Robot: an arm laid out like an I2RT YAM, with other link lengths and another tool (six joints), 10 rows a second.
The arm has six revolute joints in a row. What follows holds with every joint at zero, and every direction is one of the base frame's. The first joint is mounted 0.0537 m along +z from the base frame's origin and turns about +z. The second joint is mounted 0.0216 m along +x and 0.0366 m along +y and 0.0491 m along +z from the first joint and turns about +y. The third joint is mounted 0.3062 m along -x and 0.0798 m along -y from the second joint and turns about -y. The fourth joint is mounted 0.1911 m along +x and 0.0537 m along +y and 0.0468 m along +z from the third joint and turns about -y. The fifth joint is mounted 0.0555 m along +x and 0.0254 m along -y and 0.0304 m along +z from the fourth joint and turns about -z. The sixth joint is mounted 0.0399 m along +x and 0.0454 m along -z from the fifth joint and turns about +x. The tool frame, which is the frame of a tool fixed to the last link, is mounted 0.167 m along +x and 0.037 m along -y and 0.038 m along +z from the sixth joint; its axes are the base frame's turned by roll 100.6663, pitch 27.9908 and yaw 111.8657 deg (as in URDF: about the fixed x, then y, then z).
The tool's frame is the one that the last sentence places.
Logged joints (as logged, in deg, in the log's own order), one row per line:
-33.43 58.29 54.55 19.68 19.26 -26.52
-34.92 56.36 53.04 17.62 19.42 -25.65
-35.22 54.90 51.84 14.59 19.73 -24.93
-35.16 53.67 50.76 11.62 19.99 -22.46
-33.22 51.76 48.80 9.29 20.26 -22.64
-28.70 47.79 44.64 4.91 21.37 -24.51
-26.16 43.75 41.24 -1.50 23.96 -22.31
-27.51 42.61 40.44 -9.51 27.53 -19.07
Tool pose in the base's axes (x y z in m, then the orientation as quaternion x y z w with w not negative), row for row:
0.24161 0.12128 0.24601 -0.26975 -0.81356 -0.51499 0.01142
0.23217 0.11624 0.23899 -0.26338 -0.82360 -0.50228 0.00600
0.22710 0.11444 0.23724 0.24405 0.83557 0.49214 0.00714
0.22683 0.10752 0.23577 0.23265 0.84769 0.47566 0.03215
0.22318 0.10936 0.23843 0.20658 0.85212 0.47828 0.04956
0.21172 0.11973 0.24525 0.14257 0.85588 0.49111 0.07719
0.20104 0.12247 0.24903 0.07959 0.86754 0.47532 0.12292
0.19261 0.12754 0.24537 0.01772 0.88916 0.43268 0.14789
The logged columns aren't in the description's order. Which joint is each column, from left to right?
Columns, left to right: joint 4, joint 2, joint 3, joint 6, joint 1, joint 5.
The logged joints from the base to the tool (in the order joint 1, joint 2, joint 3, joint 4, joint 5, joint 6), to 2 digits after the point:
19.26 58.29 54.55 -33.43 -26.52 19.68
19.42 56.36 53.04 -34.92 -25.65 17.62
19.73 54.90 51.84 -35.22 -24.93 14.59
19.99 53.67 50.76 -35.16 -22.46 11.62
20.26 51.76 48.80 -33.22 -22.64 9.29
21.37 47.79 44.64 -28.70 -24.51 4.91
23.96 43.75 41.24 -26.16 -22.31 -1.50
27.53 42.61 40.44 -27.51 -19.07 -9.51

